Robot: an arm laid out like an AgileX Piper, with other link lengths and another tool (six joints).
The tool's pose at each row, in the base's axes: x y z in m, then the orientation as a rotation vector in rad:
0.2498, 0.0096, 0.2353, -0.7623, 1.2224, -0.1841
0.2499, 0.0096, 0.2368, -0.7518, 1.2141, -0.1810
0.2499, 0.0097, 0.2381, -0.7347, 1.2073, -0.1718
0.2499, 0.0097, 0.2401, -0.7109, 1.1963, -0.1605
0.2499, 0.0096, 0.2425, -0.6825, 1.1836, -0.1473
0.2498, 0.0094, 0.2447, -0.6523, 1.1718, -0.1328
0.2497, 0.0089, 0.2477, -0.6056, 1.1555, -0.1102
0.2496, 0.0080, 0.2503, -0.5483, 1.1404, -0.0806
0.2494, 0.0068, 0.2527, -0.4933, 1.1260, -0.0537
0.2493, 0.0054, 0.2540, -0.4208, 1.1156, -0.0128
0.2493, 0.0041, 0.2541, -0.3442, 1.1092, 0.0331
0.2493, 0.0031, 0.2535, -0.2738, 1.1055, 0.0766
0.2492, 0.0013, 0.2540, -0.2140, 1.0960, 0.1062
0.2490, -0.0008, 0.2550, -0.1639, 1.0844, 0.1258
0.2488, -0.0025, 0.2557, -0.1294, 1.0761, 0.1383
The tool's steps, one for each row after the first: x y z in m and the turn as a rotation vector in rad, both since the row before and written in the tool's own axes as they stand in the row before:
-0.0011, -0.0009, 0.0003, 0.0084, -0.0093, 0.0054
-0.0011, -0.0007, 0.0002, 0.0102, -0.0104, 0.0135
-0.0016, -0.0012, 0.0003, 0.0152, -0.0153, 0.0174
-0.0019, -0.0015, 0.0004, 0.0182, -0.0177, 0.0208
-0.0017, -0.0014, 0.0003, 0.0188, -0.0173, 0.0230
-0.0023, -0.0020, 0.0004, 0.0286, -0.0247, 0.0365
-0.0018, -0.0020, 0.0002, 0.0333, -0.0257, 0.0476
-0.0017, -0.0021, 0.0001, 0.0326, -0.0236, 0.0449
-0.0008, -0.0018, -0.0001, 0.0392, -0.0232, 0.0657
0.0002, -0.0012, -0.0004, 0.0395, -0.0194, 0.0728
0.0007, -0.0008, -0.0005, 0.0353, -0.0147, 0.0687
-0.0004, -0.0018, -0.0003, 0.0337, -0.0171, 0.0519
-0.0009, -0.0021, -0.0002, 0.0307, -0.0170, 0.0391
-0.0007, -0.0017, -0.0002, 0.0217, -0.0117, 0.0262

